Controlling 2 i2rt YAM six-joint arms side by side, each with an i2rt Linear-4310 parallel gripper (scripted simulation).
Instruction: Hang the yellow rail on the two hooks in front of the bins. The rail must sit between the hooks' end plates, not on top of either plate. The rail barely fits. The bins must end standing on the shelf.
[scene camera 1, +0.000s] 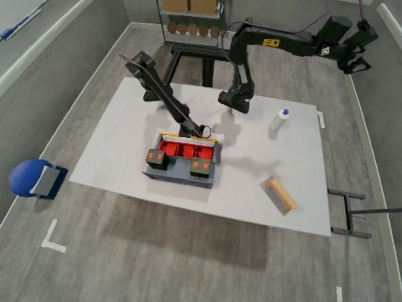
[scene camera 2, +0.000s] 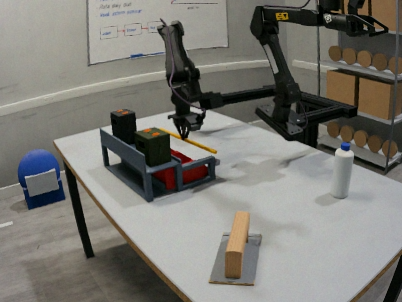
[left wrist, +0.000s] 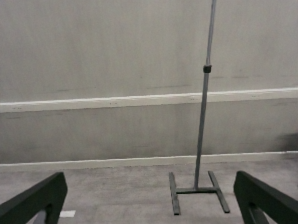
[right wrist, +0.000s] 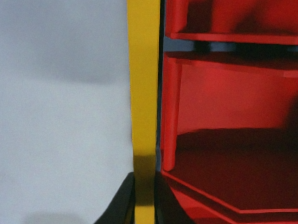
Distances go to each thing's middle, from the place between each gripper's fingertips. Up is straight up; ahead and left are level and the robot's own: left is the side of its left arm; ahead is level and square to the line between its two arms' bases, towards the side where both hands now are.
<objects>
The blue-grey shelf (scene camera 2: 147, 189) lies 130 mm ahead of my right hand and 30 mm below it. The rest, counted from my right hand: green box (scene camera 2: 154, 143): 200 mm ahead, 110 mm to the left, 50 mm above.
Right now the green box is 60 cm to the right of my left hand (scene camera 1: 367, 59), 42 cm below it and 39 cm ahead of it. Round my left hand: blue-grey shelf 71 cm to the right, 50 cm below, 32 cm ahead.
</objects>
